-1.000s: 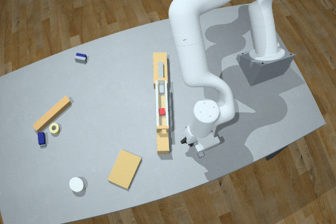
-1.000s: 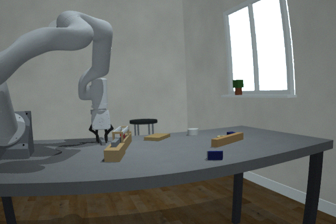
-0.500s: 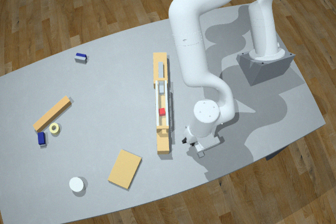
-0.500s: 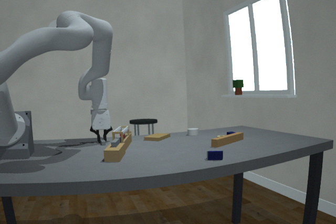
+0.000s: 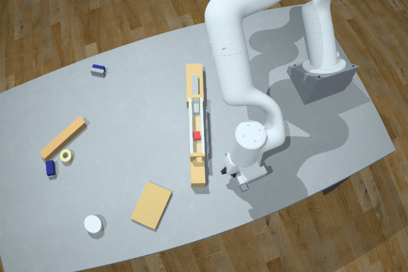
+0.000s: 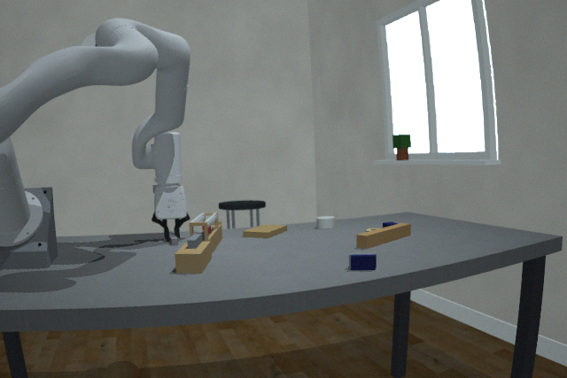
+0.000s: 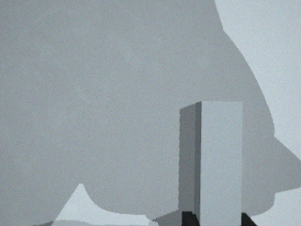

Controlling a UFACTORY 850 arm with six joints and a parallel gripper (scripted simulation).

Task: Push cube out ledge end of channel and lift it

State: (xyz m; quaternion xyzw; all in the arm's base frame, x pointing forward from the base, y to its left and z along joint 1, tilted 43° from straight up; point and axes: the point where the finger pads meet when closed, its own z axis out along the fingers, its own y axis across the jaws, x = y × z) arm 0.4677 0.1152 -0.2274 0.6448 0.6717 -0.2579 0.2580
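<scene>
Right now my hand is 180 mm to the left of the channel, 80 mm short of it and 30 mm below it. Round my hand: flat wooden board (310 mm ahead, 30 mm to the left, 10 mm below); then pale grey bar (10 mm below); then red cube (150 mm to the right, 90 mm ahead, 30 mm above).
</scene>
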